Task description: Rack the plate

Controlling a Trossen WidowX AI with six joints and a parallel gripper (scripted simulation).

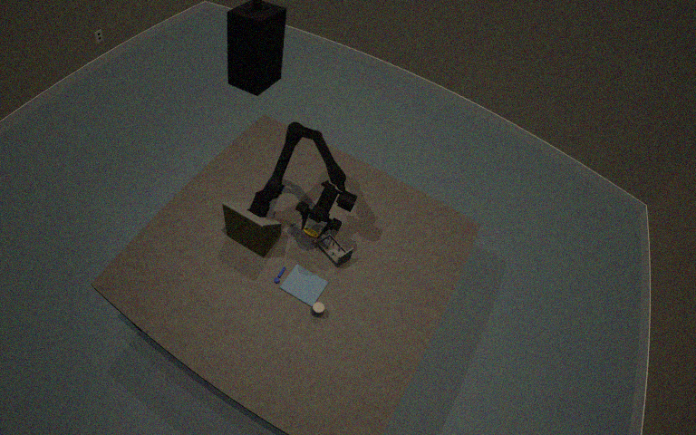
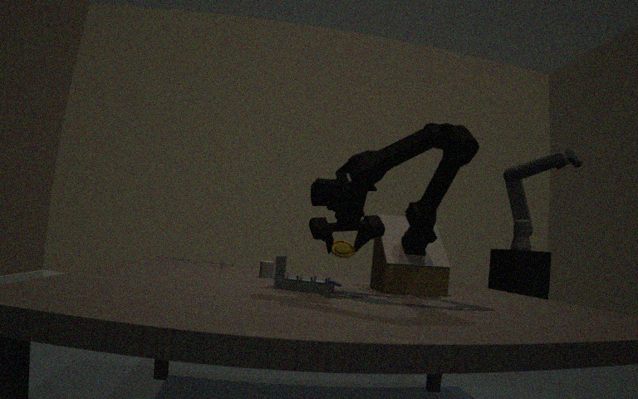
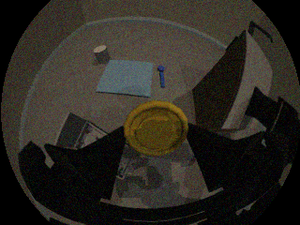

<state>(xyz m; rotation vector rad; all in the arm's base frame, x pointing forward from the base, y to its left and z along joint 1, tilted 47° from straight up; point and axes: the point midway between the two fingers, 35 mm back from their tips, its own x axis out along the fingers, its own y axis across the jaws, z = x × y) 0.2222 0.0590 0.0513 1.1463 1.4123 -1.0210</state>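
The dish rack is 100 mm ahead of my gripper tip, 50 mm to the left of it and 80 mm below it. Round my gripper tip: light blue mat: 80 mm ahead, 160 mm to the right, 100 mm below; small blue utensil: 30 mm behind, 180 mm to the right, 100 mm below; yellow plate: 10 mm above.
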